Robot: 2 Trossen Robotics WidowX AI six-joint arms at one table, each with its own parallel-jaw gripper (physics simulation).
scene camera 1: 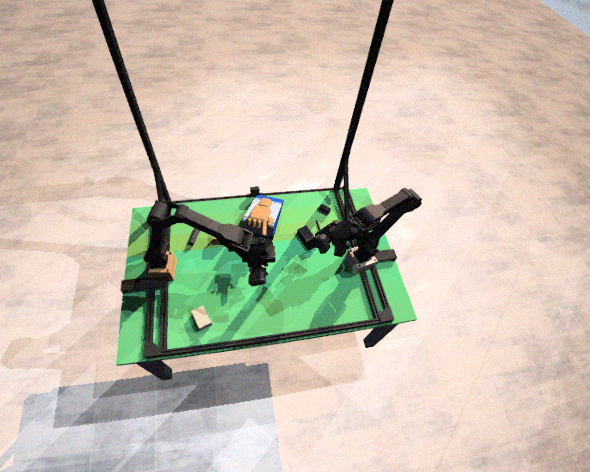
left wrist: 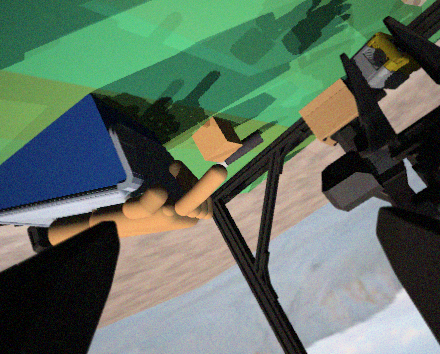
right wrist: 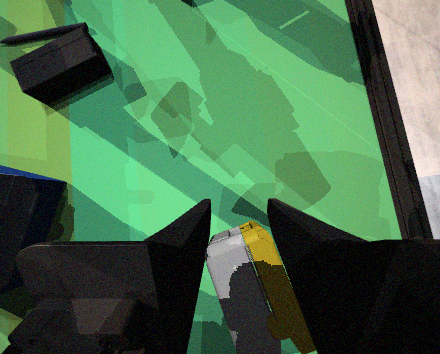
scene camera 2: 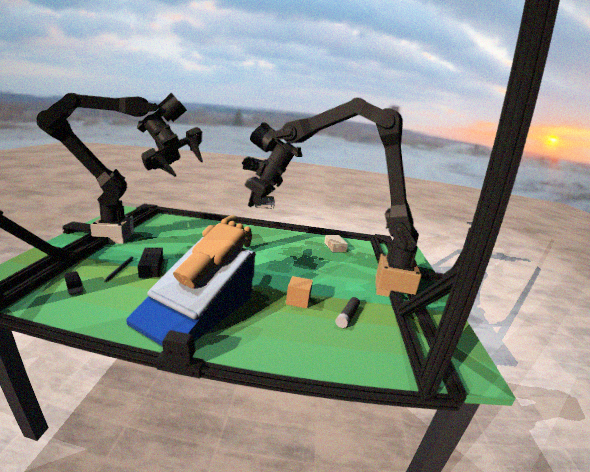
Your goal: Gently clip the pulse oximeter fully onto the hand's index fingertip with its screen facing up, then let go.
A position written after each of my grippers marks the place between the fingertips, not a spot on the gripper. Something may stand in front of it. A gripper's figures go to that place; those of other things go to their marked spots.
Labels:
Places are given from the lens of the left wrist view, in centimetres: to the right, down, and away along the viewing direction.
my left gripper (left wrist: 248, 227): 1, 2, 11
my right gripper (left wrist: 363, 36): 11, -10, 25
pulse oximeter (left wrist: 383, 63): 13, -9, 27
orange cube (left wrist: 216, 139): 0, -6, 54
The marked spots on the pulse oximeter and the orange cube are 30 cm apart.

